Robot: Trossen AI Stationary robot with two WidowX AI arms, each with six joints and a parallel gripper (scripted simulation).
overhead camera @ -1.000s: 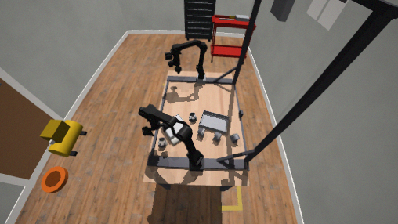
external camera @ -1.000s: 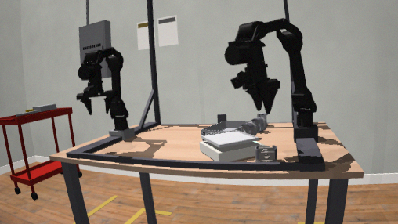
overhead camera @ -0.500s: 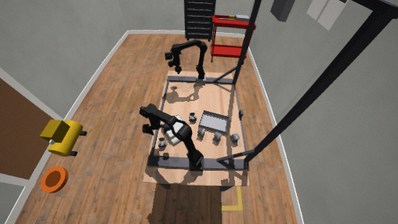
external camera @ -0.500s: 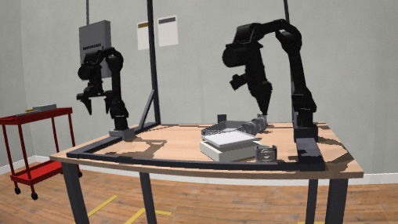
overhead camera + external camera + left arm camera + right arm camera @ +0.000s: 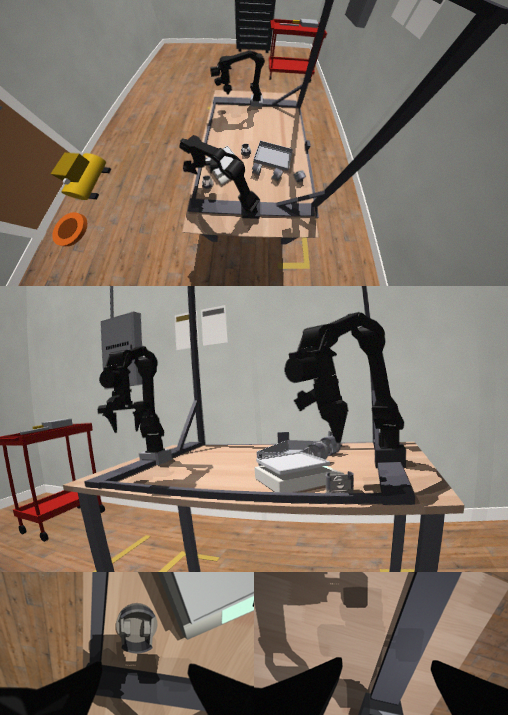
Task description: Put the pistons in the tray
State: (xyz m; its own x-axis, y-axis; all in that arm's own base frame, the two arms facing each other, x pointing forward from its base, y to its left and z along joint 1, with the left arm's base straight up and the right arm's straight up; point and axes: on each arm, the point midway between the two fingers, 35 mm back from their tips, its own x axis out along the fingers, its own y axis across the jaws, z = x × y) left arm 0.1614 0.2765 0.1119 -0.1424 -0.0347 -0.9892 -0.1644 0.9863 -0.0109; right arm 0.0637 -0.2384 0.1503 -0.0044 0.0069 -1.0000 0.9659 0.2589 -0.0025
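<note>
Right now the scale plate is 130 mm to the right of my left hand, 120 mm below it and 80 mm behind it. Also, from my left hand: steel parts tray (420 mm behind, 220 mm to the right, 160 mm below); then white scale (140 mm below, 130 mm to the right, 90 mm behind).
</note>
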